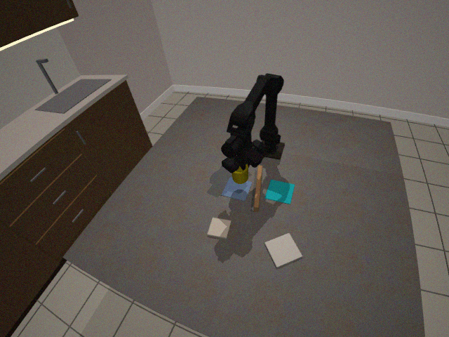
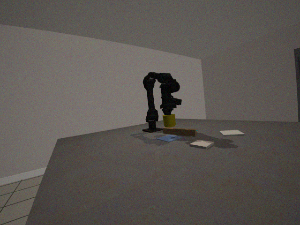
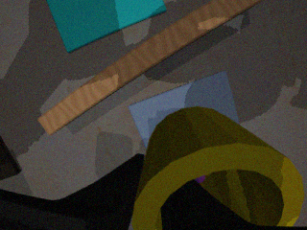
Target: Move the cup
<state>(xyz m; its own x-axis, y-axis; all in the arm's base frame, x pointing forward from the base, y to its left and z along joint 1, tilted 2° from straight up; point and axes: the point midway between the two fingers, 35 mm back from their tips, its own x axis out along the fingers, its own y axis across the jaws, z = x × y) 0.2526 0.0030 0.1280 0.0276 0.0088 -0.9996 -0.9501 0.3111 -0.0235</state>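
The teal pad is 15 cm to the left of my gripper tip, 10 cm below it and 4 cm behind it. From my gripper tip the other things lie so: wooden bar (9 cm below, 6 cm to the left); then yellow cup (2 cm ahead, 1 cm to the right); then purple marble (3 cm to the right, 3 cm ahead, 2 cm below).
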